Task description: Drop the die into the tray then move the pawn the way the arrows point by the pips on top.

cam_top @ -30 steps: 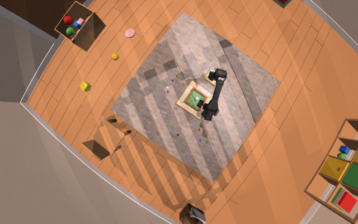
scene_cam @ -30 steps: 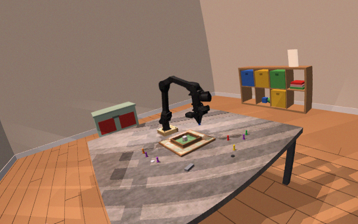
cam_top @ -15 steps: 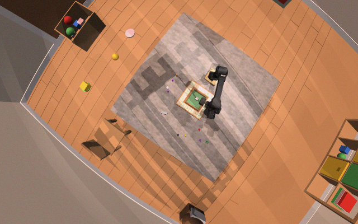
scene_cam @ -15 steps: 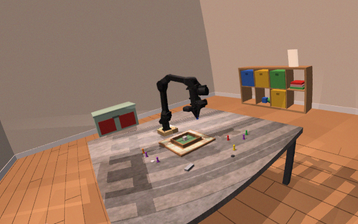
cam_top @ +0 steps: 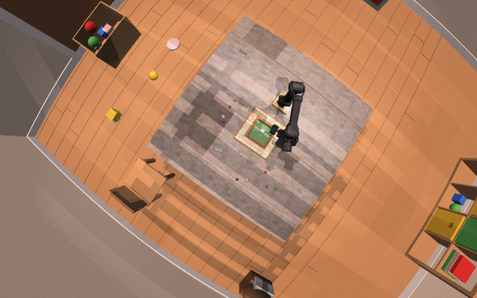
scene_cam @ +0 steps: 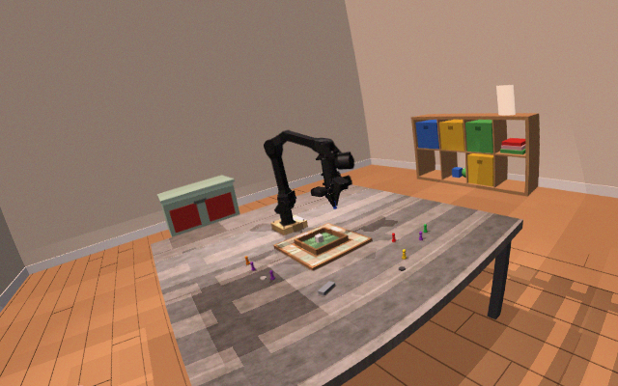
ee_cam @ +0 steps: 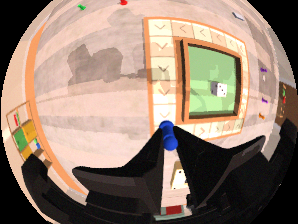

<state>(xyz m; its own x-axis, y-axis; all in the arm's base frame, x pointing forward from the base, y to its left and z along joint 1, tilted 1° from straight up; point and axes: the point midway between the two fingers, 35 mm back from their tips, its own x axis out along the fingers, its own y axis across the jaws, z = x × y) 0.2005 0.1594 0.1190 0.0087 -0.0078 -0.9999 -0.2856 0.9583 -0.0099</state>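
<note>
Right now the white die is 11 cm to the right of my gripper tip, 9 cm below it and 5 cm ahead of it. Also, from my gripper tip: green dice tray 11 cm to the right, 11 cm below, 6 cm ahead; then blue pawn 1 cm above; then red pawn 24 cm ahead, 12 cm to the left, 10 cm below.
</note>
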